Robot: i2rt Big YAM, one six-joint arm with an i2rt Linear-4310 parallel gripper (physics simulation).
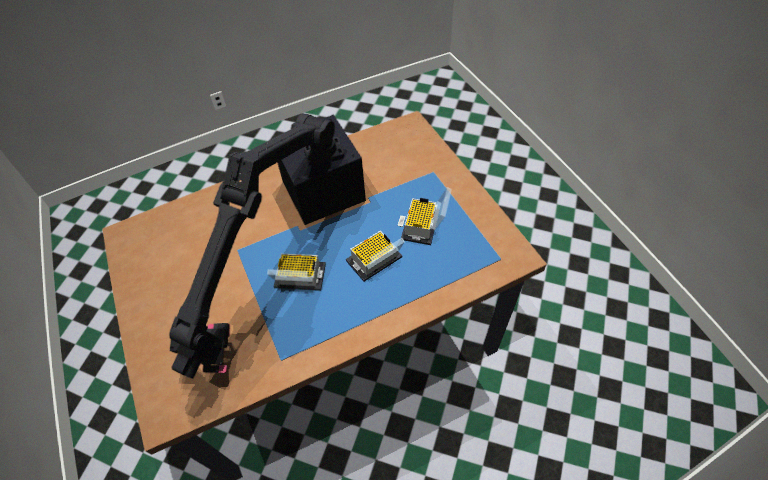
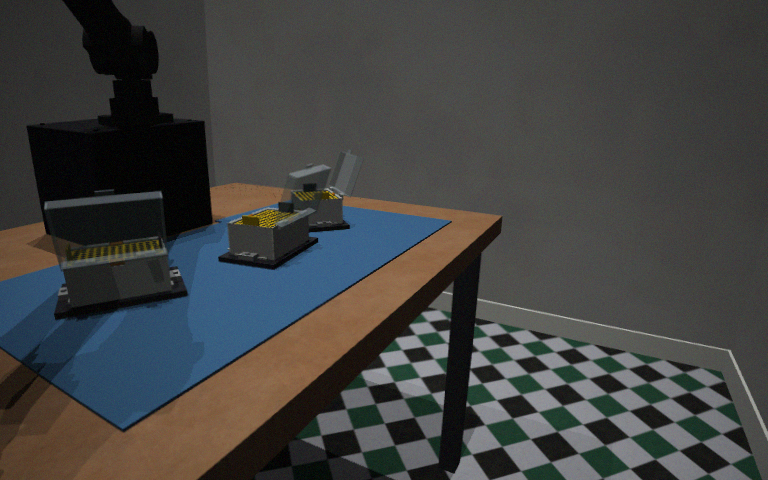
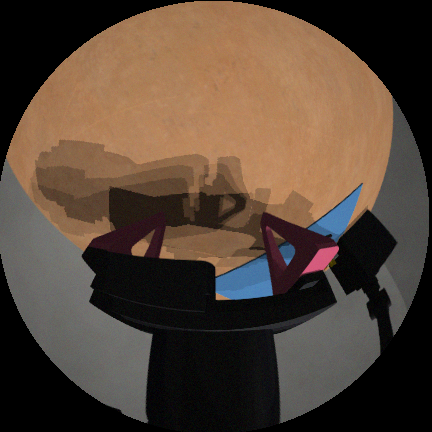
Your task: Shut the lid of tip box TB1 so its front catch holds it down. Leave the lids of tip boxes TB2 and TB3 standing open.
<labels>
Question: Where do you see a tip box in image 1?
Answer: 410, 233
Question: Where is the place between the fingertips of the gripper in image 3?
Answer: At 212, 216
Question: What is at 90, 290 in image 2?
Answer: A tip box.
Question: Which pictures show the gripper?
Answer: Image 1 and image 3 only.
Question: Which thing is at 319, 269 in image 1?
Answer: A tip box.
</labels>
